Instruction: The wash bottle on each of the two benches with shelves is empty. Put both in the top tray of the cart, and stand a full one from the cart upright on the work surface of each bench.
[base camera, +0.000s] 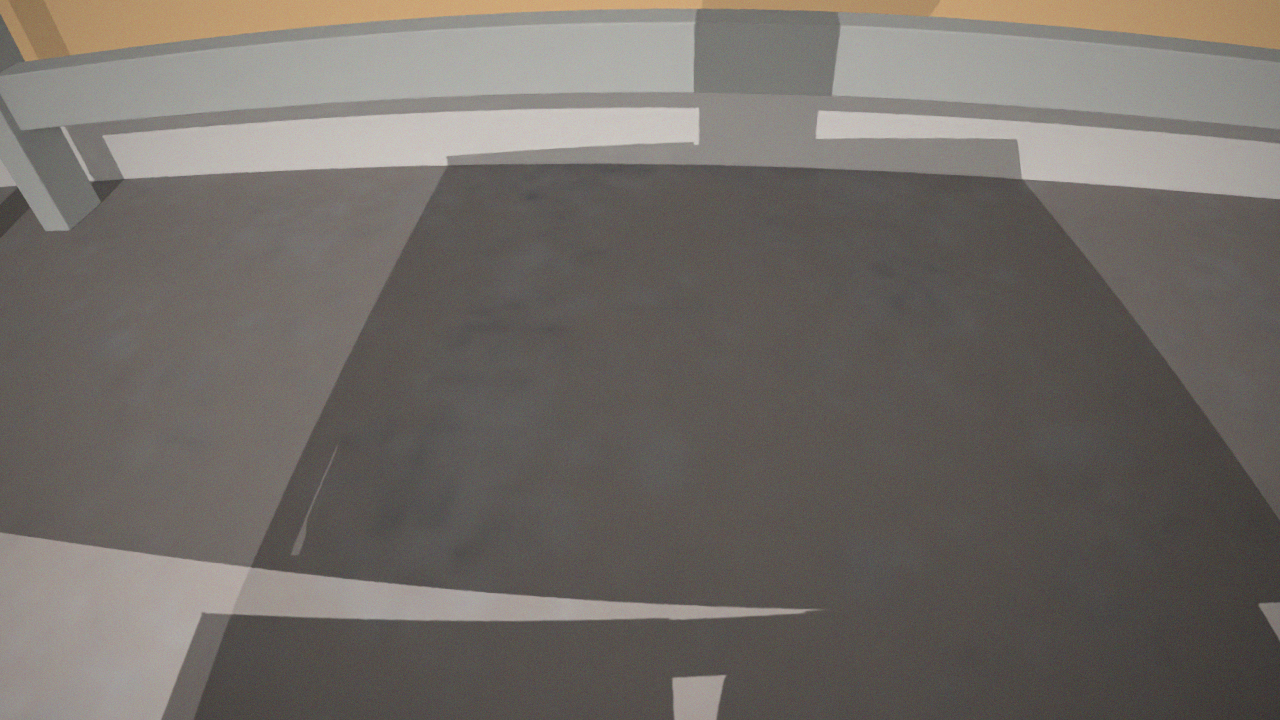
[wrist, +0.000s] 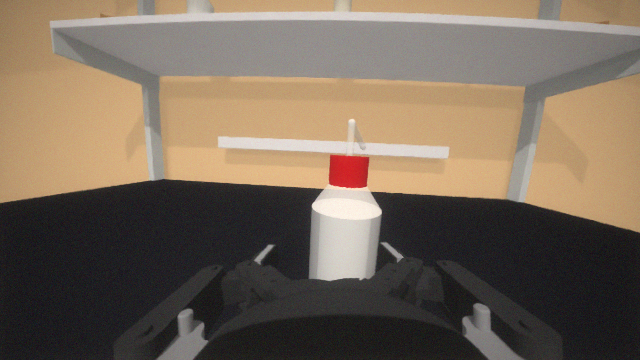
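Note:
A wash bottle with a white body, a clear shoulder, a red cap and a thin bent spout stands upright on the black work surface of a bench with a shelf. My gripper is open in the wrist view, its fingertips on either side of the bottle's body, with a gap showing at each side. How deep the bottle stands between the fingers is hard to tell. Its base is hidden behind the gripper. The cart and the other bench do not show in either view.
A grey shelf spans above the bottle on two posts; the lower parts of two pale containers show on it. A white rail runs along the back wall. The base camera shows the bench's crossbar and leg.

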